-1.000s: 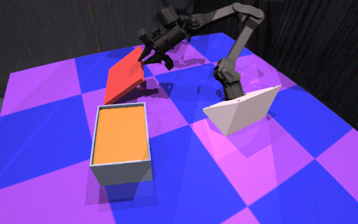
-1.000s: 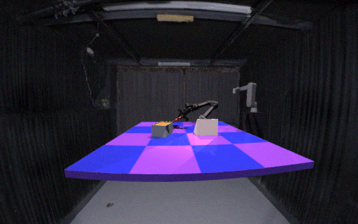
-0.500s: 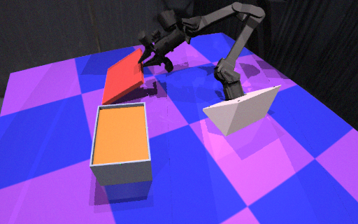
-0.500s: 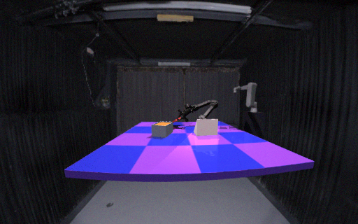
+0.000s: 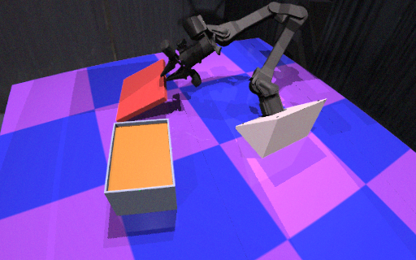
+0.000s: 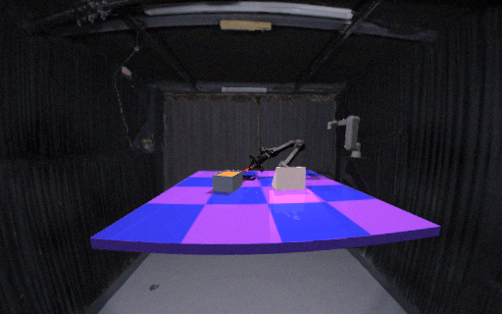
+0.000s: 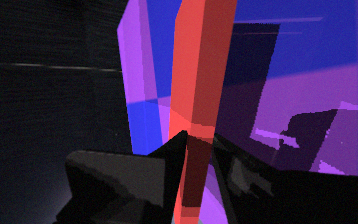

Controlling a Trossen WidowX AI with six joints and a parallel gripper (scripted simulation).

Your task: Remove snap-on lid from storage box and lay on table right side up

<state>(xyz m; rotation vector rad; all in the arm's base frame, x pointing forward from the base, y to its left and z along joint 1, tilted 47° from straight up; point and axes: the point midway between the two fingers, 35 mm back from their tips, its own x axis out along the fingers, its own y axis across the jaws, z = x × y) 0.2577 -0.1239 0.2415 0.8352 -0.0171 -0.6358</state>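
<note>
Now: the red lid 7 cm ahead of my gripper tip, 3 cm below it and 2 cm to the right of it. Round my gripper tip: storage box: 31 cm to the left, 14 cm ahead, 3 cm below.
</note>
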